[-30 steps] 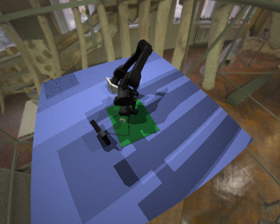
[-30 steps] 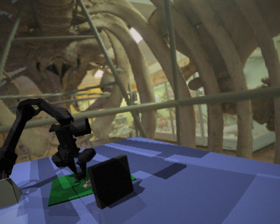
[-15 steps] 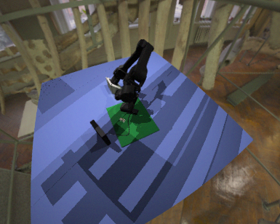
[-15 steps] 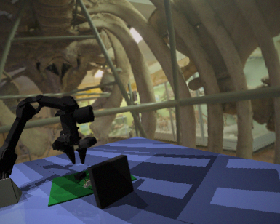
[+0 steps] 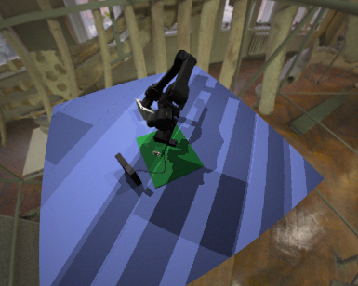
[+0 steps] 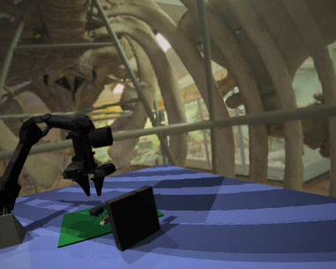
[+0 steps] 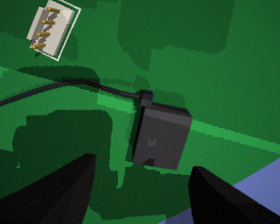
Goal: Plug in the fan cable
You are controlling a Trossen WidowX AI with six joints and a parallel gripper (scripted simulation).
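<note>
Now: gripper tip 2 cm to the right of the fan plug and 6 cm above it. Also, from my gripper tip: green board: 2 cm ahead, 3 cm to the right, 8 cm below; white four-pin header: 1 cm ahead, 8 cm to the right, 7 cm below; black cable: 1 cm to the right, 6 cm below.
</note>
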